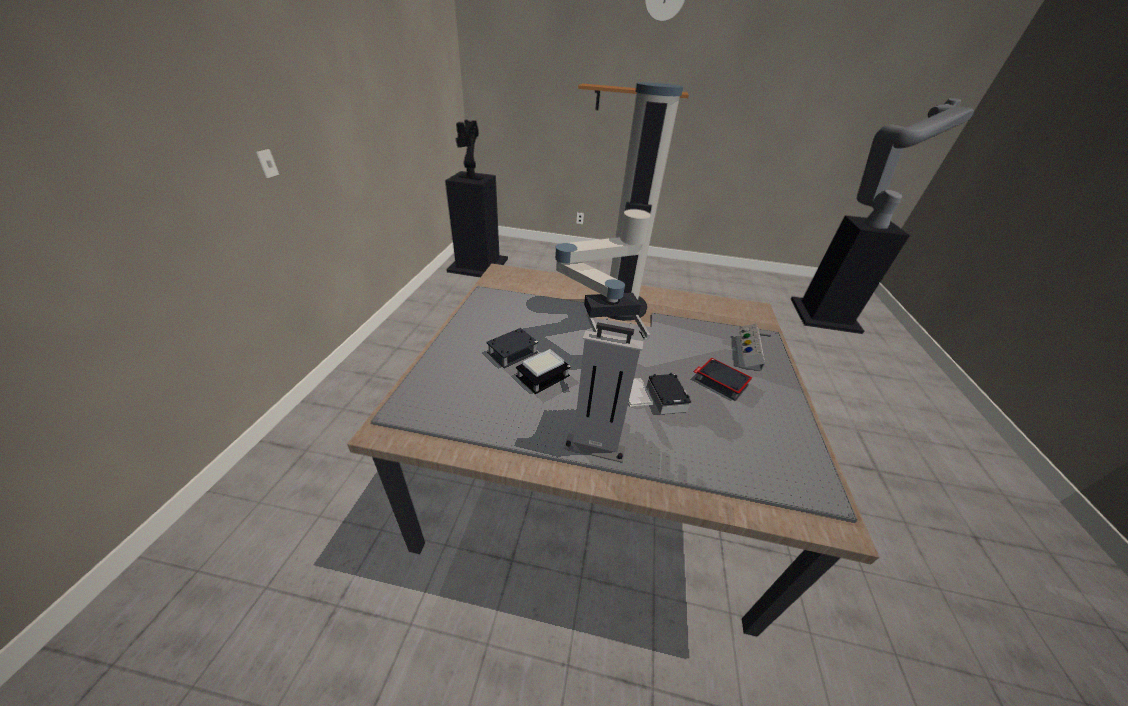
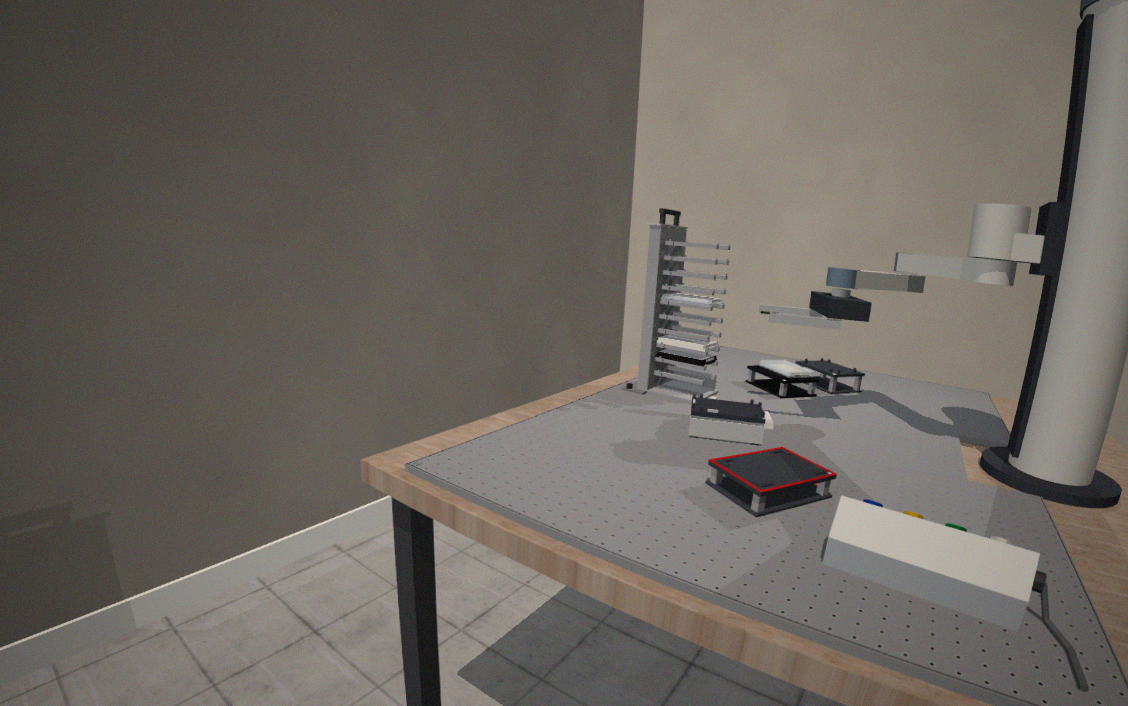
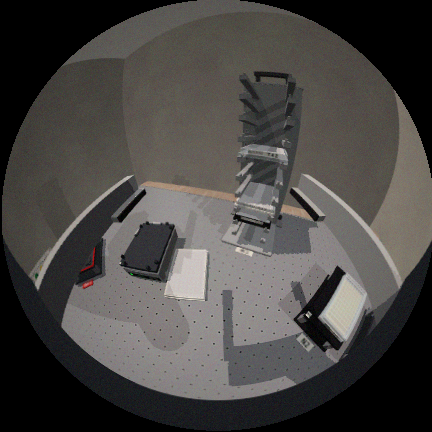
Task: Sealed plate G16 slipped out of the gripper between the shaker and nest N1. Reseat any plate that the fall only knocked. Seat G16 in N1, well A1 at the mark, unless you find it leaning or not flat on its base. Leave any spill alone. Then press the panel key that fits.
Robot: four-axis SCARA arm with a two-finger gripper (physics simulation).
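Frame: origin at the arm's base, x ahead, y left, z up, level; metres.
Seen in the pictures: gripper, fingertip midpoint: [image 2: 764, 312] [image 3: 217, 179]; arm's base, origin of the base link: [image 2: 1046, 479].
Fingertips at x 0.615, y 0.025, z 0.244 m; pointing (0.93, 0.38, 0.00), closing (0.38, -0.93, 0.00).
Note:
Offsets run from my fingertips to a thing's middle. "spot": to the spot under its first point.
A white plate @(dx +0.000, dy +0.076, dz -0.224 m) [image 1: 638, 393] [image 3: 189, 275] lies on the perforated mat beside the black-topped shaker @(spot: dx +0.010, dy +0.185, dz -0.176 m) [image 1: 669, 389] [image 2: 726, 422] [image 3: 150, 247]. It looks flat; its marking is unreadable, and contact with the shaker cannot be told. A cream-topped plate @(dx -0.013, dy -0.272, dz -0.168 m) [image 1: 544, 362] [image 2: 786, 367] [image 3: 344, 306] rests on black nest N2 @(dx -0.004, dy -0.271, dz -0.206 m) [image 3: 322, 295]; whether it is fully seated is unclear. A dark nest @(dx -0.109, dy -0.421, dz -0.199 m) [image 1: 511, 343] [image 2: 834, 368] stands beside N2. No N1 label is readable. My gripper [image 1: 617, 326] [image 2: 769, 314] [image 3: 217, 179] is open and empty, high above the mat. The key panel @(dx -0.373, dy +0.529, dz -0.190 m) [image 1: 751, 353] [image 2: 927, 553] stands at the right.
The tall grey plate tower @(dx +0.215, dy -0.037, dz -0.007 m) [image 1: 607, 391] [image 2: 654, 308] [image 3: 295, 145] stands at the table edge with several plates on its shelves. A red-rimmed dark stand [image 1: 723, 377] [image 2: 773, 470] [image 3: 97, 262] is between shaker and panel. The arm's column [image 1: 650, 158] [image 2: 1060, 333] rises at the back.

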